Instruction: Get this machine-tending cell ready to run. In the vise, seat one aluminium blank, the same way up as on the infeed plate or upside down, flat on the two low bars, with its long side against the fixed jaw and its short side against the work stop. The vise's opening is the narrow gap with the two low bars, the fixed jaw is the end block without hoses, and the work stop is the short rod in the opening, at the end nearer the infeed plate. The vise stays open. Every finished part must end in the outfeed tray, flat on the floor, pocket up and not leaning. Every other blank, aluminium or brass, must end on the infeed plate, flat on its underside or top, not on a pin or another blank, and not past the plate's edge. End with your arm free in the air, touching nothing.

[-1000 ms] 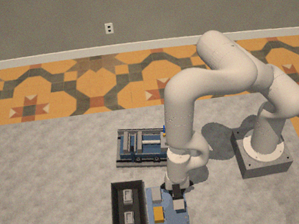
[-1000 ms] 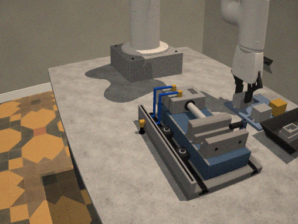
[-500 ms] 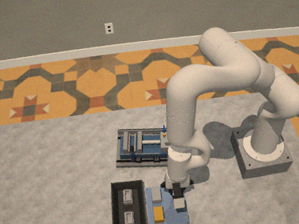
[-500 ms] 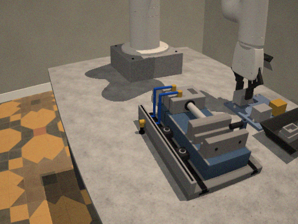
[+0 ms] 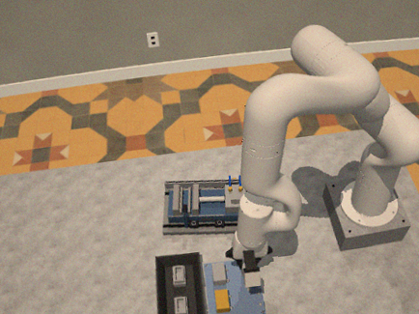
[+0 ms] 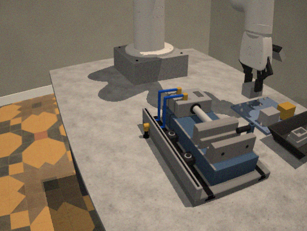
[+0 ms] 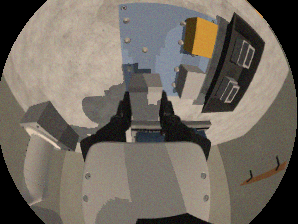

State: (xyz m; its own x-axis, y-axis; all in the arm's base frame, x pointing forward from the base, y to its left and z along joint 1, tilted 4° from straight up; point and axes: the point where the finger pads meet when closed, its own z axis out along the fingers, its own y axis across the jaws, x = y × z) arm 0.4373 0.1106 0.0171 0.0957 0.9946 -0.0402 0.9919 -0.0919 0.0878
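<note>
Right now my hand is 17 cm short of the fixed jaw, 27 cm to the left of it and 2 cm above it. Round my hand: vise (8 cm ahead, 26 cm to the right, 6 cm below); work stop (15 cm ahead, 22 cm to the right, 1 cm below); brass blank (10 cm ahead, 8 cm to the left, 7 cm below).
</note>
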